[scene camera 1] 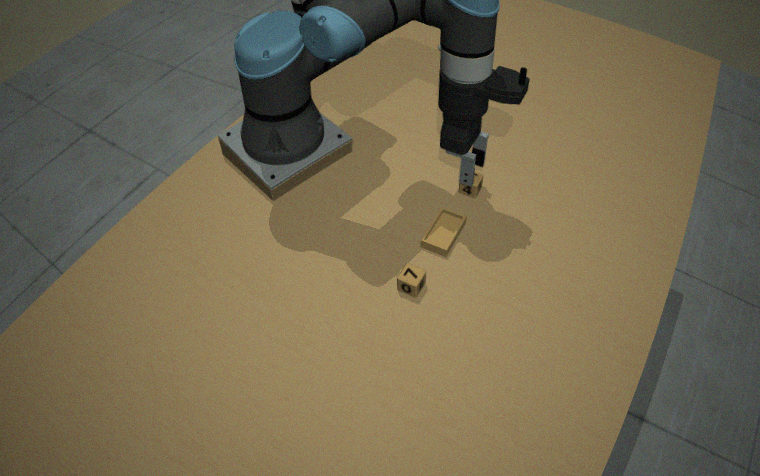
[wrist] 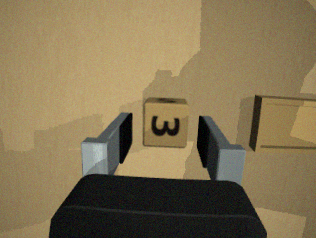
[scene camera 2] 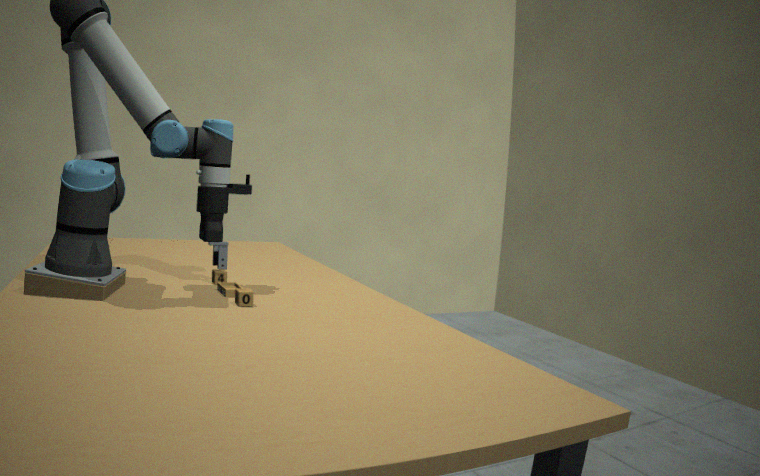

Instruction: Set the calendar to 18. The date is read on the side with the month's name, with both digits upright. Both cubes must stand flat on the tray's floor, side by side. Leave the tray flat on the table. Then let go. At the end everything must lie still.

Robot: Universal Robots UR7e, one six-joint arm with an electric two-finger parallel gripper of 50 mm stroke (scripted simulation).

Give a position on a wooden cube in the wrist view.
165, 120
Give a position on a wooden tray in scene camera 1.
441, 235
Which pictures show my gripper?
Scene camera 1, the wrist view and scene camera 2: all of them.
